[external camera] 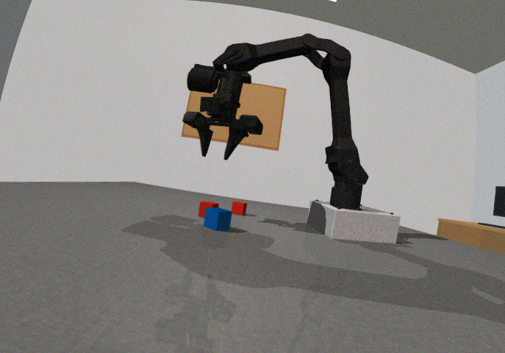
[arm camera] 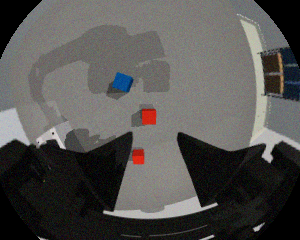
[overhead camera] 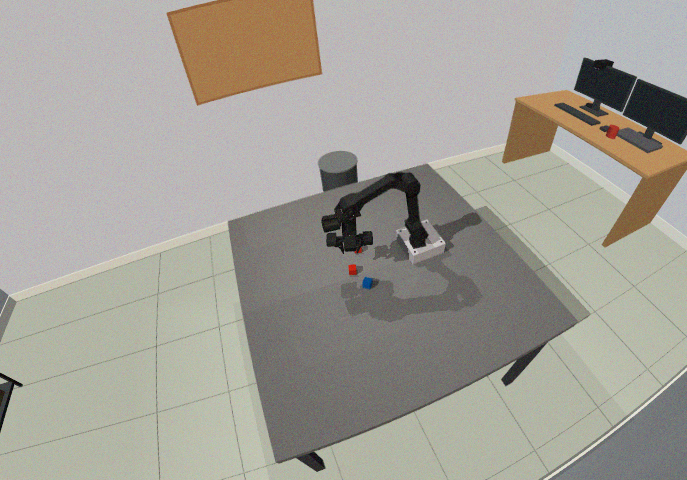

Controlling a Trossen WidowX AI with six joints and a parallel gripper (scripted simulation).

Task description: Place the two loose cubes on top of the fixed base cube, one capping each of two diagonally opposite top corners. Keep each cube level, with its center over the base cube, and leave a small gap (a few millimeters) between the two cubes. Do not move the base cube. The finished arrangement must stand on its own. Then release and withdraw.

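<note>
Right now the blue cube is 120 mm below my gripper tip, 80 mm to the left of it and 50 mm behind it. From my gripper tip the other things lie so: red cube 130 mm to the right, 120 mm below, 50 mm behind.
</note>
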